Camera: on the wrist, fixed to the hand. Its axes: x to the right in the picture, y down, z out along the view.
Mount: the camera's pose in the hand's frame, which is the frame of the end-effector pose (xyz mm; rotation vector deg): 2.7 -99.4 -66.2 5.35 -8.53 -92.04
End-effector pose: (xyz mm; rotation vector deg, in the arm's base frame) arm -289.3 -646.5 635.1 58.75 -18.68 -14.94
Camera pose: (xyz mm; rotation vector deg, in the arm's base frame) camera -267.3 -644.4 517.7 66.74 25.45 -101.57
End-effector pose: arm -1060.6 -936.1 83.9 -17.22 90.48 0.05
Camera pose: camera -1106.6 -1044.8 102.2 -78.19 47.24 -70.92
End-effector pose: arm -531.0 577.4 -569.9 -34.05 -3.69 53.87
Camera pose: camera -435.7 505.6 -575.7 -12.70 -30.84 -33.20
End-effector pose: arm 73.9 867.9 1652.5 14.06 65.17 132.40
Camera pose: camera 85.0 873.6 1533.7 -20.93 45.62 45.35
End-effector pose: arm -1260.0 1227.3 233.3 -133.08 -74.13 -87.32
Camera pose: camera -1374.6 1261.0 232.8 37.76 128.93 45.47
